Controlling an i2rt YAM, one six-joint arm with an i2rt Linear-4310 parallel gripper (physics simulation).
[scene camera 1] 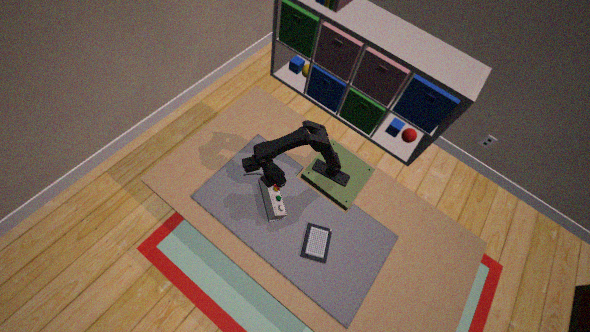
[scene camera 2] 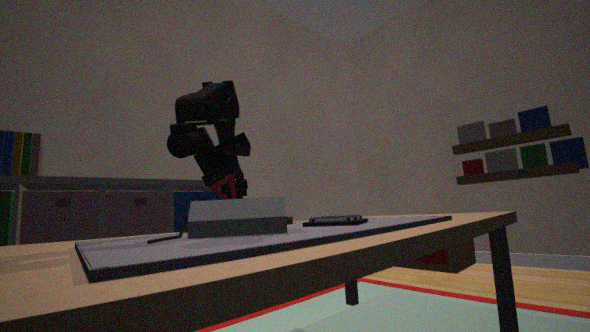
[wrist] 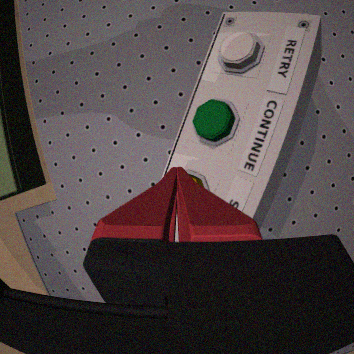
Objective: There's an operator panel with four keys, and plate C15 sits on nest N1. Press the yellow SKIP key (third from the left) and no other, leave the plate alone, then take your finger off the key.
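Seen in the pictures: gripper, fingertip midpoint: (scene camera 1: 278, 189) (wrist: 176, 175); arm's base, link origin: (scene camera 1: 330, 172).
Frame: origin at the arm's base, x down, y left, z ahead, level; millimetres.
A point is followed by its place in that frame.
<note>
The operator panel (scene camera 1: 271, 206) @[x -45, y -172, z 336 mm] (scene camera 2: 237, 218) @[x -7, y -229, z 307 mm] (wrist: 225, 95) @[x -30, y -154, z 294 mm] stands on the grey mat. My gripper (scene camera 2: 232, 197) @[x -40, y -186, z 244 mm] (wrist: 176, 175) @[x -40, y -186, z 244 mm] is shut and empty, its red fingertips low over the panel. In the wrist view the tips overlap the near-left edge of the yellow SKIP key (wrist: 196, 178) @[x -35, y -194, z 254 mm], which is mostly hidden; contact or key travel cannot be told. The green CONTINUE key (scene camera 1: 278, 198) @[x -40, y -164, z 282 mm] (wrist: 214, 120) @[x -40, y -166, z 279 mm] and white RETRY key (scene camera 1: 280, 208) @[x -40, y -131, z 321 mm] (wrist: 240, 47) @[x -40, y -132, z 315 mm] are uncovered. The fourth key is hidden in the wrist view. The plate (scene camera 1: 318, 242) @[x 9, y 98, z 361 mm] (scene camera 2: 336, 218) @[x 12, y 56, z 386 mm] lies on its dark nest, away from the gripper.
The arm's base stands on a green board (scene camera 1: 358, 172) @[x 4, y 131, z -85 mm] behind the panel. The grey mat (scene camera 1: 350, 280) @[x 31, y 302, z 437 mm] (scene camera 2: 125, 257) @[x 31, y -491, z 396 mm] lies on the wooden table (scene camera 1: 425, 260) @[x 45, y 609, z 169 mm]. A cable (scene camera 2: 165, 238) @[x 27, y -343, z 199 mm] runs beside the panel. A cube shelf (scene camera 1: 425, 42) stands behind the table.
</note>
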